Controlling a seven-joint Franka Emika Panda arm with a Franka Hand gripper.
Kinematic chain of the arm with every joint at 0, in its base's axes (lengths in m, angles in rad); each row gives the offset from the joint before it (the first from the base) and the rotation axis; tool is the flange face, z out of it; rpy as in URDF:
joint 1: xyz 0 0 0.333 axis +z
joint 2: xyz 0 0 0 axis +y
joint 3: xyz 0 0 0.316 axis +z
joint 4: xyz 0.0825 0 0 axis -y
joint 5: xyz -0.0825 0 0.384 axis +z
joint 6: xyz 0 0 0 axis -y
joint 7: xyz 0.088 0 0 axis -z
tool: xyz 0 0 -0.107 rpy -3.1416 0 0
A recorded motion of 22 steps. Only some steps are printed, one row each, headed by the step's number.
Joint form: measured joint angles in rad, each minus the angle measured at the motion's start. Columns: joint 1, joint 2, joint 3, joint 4, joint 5, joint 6, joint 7.
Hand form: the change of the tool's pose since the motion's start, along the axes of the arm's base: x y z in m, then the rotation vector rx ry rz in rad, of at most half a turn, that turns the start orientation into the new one. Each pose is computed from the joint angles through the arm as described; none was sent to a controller.
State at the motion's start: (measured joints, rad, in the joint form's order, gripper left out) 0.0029 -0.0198 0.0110 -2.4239 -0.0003 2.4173 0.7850
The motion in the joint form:
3: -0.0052 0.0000 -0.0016 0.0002 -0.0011 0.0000 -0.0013
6: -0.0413 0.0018 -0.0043 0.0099 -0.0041 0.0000 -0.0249
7: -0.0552 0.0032 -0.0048 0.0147 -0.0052 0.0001 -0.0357
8: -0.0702 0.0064 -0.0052 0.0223 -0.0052 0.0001 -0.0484
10: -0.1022 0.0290 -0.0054 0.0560 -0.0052 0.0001 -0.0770
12: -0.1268 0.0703 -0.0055 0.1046 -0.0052 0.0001 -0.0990
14: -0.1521 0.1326 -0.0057 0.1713 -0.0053 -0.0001 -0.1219
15: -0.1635 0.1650 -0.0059 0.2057 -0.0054 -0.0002 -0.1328
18: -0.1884 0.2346 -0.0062 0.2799 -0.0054 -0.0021 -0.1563
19: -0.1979 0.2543 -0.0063 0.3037 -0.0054 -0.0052 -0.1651
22: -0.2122 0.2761 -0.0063 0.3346 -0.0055 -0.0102 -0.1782
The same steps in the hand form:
3: 0.0001 -0.0033 0.0001 -0.0007 -0.0002 -0.0047
6: 0.0031 -0.0222 0.0032 -0.0032 -0.0080 -0.0177
7: 0.0044 -0.0293 0.0045 -0.0043 -0.0115 -0.0205
8: 0.0064 -0.0370 0.0061 -0.0048 -0.0158 -0.0232
10: 0.0159 -0.0538 0.0088 -0.0064 -0.0267 -0.0268
12: 0.0298 -0.0680 0.0081 -0.0078 -0.0338 -0.0295
14: 0.0484 -0.0840 0.0032 -0.0093 -0.0378 -0.0321
15: 0.0578 -0.0918 0.0001 -0.0100 -0.0396 -0.0328
18: 0.0770 -0.1094 -0.0078 -0.0115 -0.0420 -0.0346
19: 0.0825 -0.1161 -0.0093 -0.0121 -0.0429 -0.0354
22: 0.0893 -0.1260 -0.0093 -0.0136 -0.0467 -0.0366

